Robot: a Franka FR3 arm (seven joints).
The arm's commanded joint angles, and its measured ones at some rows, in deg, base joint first. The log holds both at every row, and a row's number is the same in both.
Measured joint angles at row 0:
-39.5, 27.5, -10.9, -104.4, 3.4, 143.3, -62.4
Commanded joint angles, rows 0 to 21:
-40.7, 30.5, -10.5, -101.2, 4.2, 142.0, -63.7
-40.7, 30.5, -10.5, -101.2, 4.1, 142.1, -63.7
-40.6, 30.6, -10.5, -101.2, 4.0, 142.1, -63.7
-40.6, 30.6, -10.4, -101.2, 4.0, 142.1, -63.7
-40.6, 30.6, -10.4, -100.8, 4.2, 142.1, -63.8
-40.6, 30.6, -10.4, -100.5, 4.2, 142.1, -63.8
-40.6, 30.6, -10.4, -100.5, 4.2, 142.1, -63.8
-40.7, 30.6, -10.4, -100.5, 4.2, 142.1, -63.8
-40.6, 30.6, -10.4, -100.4, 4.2, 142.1, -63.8
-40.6, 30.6, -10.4, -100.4, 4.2, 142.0, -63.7
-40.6, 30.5, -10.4, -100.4, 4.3, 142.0, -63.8
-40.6, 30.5, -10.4, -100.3, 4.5, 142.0, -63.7
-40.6, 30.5, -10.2, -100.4, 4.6, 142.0, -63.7
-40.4, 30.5, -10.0, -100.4, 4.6, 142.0, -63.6
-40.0, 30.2, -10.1, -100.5, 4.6, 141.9, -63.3
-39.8, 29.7, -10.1, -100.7, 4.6, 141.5, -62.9
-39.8, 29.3, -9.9, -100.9, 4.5, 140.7, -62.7
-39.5, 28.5, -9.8, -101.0, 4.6, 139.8, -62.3
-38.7, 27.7, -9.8, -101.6, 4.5, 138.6, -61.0
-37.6, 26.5, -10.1, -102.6, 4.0, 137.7, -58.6
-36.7, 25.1, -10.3, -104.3, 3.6, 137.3, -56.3
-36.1, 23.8, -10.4, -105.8, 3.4, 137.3, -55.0
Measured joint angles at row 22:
-38.5, 28.3, -10.0, -101.7, 3.4, 139.5, -59.6
